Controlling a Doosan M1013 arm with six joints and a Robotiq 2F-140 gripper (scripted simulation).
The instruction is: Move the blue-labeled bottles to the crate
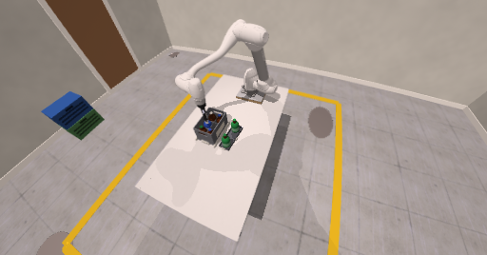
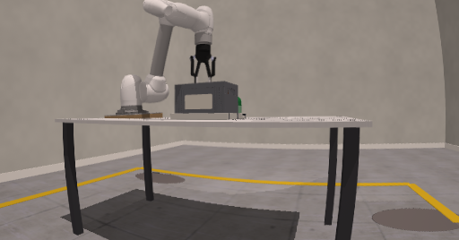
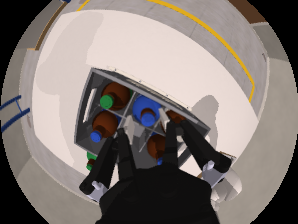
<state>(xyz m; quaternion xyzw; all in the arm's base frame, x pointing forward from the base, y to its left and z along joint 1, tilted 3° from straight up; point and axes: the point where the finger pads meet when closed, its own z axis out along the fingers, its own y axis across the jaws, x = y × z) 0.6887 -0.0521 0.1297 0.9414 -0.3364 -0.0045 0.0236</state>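
My gripper is now 90 mm above the blue-labeled bottle. The rest, counted from my hand: grey crate 10 mm behind, 40 mm to the left, 90 mm below; then tray 50 mm behind, 230 mm to the left, 160 mm below; then green bottle 40 mm ahead, 240 mm to the left, 90 mm below.
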